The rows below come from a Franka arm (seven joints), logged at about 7 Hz.
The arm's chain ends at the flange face. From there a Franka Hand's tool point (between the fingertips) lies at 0.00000 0.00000 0.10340 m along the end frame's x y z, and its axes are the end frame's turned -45 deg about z.
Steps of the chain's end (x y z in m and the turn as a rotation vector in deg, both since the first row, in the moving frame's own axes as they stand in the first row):
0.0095, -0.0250, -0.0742, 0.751, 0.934, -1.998
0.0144, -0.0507, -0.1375, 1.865, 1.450, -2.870
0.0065, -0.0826, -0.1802, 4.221, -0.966, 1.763
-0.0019, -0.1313, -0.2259, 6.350, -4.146, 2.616
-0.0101, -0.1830, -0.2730, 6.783, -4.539, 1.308
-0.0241, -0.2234, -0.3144, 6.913, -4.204, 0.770
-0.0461, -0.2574, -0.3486, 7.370, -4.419, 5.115
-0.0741, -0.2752, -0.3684, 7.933, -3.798, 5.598
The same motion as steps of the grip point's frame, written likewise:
0.0265, -0.0108, -0.0742, -0.129, 1.191, -1.998
0.0502, -0.0263, -0.1376, 0.293, 2.344, -2.870
0.0673, -0.0604, -0.1805, 3.668, 2.302, 1.763
0.0946, -0.1075, -0.2268, 7.422, 1.558, 2.616
0.1253, -0.1509, -0.2740, 8.006, 1.587, 1.308
0.1445, -0.1891, -0.3154, 7.861, 1.916, 0.770
0.1538, -0.2294, -0.3498, 8.336, 2.087, 5.115
0.1482, -0.2616, -0.3696, 8.295, 2.924, 5.598

